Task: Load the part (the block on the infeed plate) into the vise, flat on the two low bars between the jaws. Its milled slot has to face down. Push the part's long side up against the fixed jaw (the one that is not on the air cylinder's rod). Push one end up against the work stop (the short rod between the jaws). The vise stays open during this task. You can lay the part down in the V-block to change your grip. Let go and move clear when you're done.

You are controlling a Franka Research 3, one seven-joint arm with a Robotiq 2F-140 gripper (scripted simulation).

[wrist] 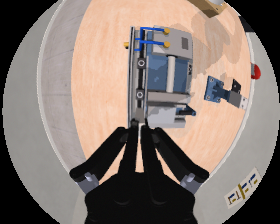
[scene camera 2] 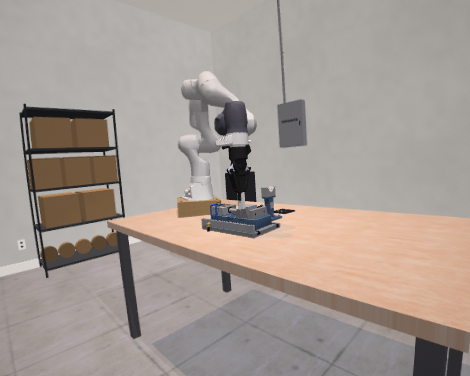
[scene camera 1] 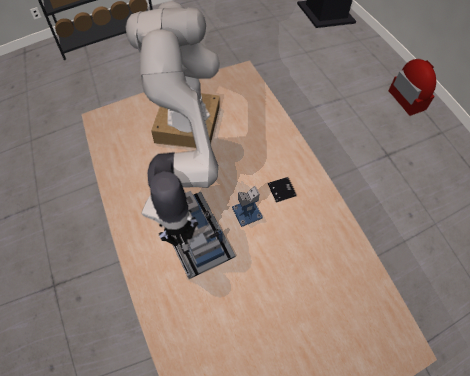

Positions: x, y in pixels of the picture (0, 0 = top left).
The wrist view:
gripper: 139, 114
vise: 157, 65
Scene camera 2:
gripper: 241, 208
